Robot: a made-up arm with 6 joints.
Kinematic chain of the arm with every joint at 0, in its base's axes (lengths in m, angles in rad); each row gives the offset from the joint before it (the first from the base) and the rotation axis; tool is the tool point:
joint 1: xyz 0 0 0.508 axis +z
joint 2: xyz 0 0 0 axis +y
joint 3: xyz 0 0 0.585 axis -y
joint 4: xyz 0 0 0 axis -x
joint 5: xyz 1.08 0 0 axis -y
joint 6: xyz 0 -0.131 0 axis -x
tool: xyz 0 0 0
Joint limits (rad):
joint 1: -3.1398..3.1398
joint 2: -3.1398..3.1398
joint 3: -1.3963..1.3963
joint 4: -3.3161..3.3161
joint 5: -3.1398..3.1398
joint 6: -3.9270..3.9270
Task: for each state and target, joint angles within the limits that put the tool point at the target. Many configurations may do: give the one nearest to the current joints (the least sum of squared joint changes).
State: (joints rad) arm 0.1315 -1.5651 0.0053 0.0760 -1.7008 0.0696
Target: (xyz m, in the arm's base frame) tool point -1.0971 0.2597 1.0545
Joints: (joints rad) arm -0.3485 -2.1644 0.0248 0.0824 -1.7008 0.0696
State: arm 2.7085 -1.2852 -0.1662 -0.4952 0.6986 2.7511
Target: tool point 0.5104 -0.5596 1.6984
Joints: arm 2.1559 -1.3585 0.4317 -0.4760 0.6986 2.7511
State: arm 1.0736 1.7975 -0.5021 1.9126 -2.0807 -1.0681
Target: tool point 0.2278 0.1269 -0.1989
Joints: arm 0.4827 0.9019 -0.9727 1.6218 -2.0807 -1.0681
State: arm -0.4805 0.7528 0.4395 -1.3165 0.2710 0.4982
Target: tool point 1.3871 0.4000 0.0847
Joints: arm 0.2979 1.2259 0.7367 -1.3808 0.2710 0.4982
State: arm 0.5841 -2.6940 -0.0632 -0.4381 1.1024 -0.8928
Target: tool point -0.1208 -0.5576 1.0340
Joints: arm 1.1502 -2.6557 -0.7644 -0.4598 1.1024 -0.8928
